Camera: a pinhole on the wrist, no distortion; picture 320 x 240 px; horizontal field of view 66.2 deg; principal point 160.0 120.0 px. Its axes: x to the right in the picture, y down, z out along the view. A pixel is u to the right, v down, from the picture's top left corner.
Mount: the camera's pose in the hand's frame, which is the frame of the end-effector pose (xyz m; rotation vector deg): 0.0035 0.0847 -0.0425 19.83 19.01 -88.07
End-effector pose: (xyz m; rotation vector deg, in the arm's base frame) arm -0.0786 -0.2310 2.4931 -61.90 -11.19 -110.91
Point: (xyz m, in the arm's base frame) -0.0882 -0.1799 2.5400
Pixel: 308.4 124.2
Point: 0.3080 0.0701 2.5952
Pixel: 44.8 11.7
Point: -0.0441 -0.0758 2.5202
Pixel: 248.7 19.2
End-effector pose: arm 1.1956 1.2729 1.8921 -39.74 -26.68 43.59
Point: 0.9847 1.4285 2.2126
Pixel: 124.4 133.6
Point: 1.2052 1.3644 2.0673
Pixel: 231.2 217.0
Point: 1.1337 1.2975 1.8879
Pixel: 159.2 57.1
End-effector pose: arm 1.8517 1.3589 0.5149 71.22 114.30 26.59
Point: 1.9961 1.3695 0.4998
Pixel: 46.5 77.0
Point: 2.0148 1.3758 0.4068
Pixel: 98.5 132.9
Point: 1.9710 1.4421 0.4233
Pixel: 91.9 222.3
